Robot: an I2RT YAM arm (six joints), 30 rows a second.
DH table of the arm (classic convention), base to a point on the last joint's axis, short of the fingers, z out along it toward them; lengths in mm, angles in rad. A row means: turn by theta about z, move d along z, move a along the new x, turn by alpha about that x. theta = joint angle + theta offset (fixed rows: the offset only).
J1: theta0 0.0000; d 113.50; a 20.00; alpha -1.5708
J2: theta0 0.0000; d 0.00; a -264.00; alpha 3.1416
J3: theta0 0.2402; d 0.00; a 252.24; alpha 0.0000
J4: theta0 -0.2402; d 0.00; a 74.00; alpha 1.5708
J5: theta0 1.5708; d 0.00; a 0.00; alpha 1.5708
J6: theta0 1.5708; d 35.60; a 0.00; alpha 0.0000
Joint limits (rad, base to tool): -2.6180..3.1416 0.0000..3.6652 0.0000..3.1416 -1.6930..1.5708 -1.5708..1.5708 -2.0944..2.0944
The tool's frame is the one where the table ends.
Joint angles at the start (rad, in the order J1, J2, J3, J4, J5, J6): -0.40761 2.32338 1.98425 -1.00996 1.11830 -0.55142
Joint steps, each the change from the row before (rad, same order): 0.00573 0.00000 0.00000 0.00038 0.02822 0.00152; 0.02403 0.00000 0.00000 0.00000 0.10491 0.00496; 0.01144 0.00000 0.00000 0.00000 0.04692 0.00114; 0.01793 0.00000 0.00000 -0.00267 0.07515 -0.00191; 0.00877 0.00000 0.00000 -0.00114 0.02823 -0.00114
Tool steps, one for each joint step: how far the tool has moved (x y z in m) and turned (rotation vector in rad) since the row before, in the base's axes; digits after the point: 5 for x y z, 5 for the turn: 0.00091 0.00208 0.00089 -0.02586 0.00917 -0.00111; 0.00381 0.00919 0.00339 -0.09604 0.03447 -0.00086; 0.00181 0.00454 0.00156 -0.04296 0.01560 0.00078; 0.00257 0.00736 0.00249 -0.06720 0.02993 0.00190; 0.00133 0.00370 0.00094 -0.02522 0.01144 0.00284
